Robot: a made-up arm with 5 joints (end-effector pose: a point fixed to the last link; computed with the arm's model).
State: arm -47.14 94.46 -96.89 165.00 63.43
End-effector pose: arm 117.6 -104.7 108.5 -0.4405 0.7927 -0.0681 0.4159
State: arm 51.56 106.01 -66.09 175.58 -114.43
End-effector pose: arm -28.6 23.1 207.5 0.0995 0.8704 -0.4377 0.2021
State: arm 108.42 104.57 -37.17 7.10 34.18
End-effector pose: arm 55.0 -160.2 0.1 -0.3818 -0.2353 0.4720 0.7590
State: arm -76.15 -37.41 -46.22 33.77 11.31
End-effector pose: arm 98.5 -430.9 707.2 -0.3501 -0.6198 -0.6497 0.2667
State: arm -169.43 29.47 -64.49 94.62 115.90
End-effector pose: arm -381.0 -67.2 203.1 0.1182 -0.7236 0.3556 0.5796
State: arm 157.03 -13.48 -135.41 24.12 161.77
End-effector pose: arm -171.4 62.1 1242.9 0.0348 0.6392 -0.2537 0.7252
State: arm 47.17 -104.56 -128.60 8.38 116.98
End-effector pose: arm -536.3 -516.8 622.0 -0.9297 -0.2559 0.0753 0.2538
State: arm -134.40 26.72 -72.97 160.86 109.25
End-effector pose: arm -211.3 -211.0 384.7 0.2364 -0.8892 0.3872 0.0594
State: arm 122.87 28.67 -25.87 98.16 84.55
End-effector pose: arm -48.1 64.1 172.6 -0.5376 -0.5998 0.3050 0.5082
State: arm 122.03 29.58 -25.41 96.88 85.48
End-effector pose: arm -44.3 59.1 169.4 -0.5414 -0.6014 0.2960 0.5076
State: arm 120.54 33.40 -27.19 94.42 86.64
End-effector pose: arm -43.1 58.9 156.7 -0.5457 -0.6011 0.2818 0.5113
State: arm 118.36 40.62 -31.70 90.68 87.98
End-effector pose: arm -44.1 63.7 131.4 -0.5505 -0.5984 0.2619 0.5200
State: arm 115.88 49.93 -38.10 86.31 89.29
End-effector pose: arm -44.9 69.8 96.0 -0.5547 -0.5938 0.2392 0.5315
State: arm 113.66 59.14 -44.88 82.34 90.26
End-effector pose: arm -44.6 74.0 58.3 -0.5575 -0.5883 0.2190 0.5433
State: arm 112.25 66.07 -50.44 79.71 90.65
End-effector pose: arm -44.2 76.7 28.3 -0.5580 -0.5834 0.2064 0.5529
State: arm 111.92 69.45 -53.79 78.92 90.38
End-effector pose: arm -45.5 81.0 12.7 -0.5559 -0.5801 0.2042 0.5592
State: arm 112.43 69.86 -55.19 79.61 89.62
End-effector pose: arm -48.7 87.8 9.7 -0.5522 -0.5783 0.2104 0.5624
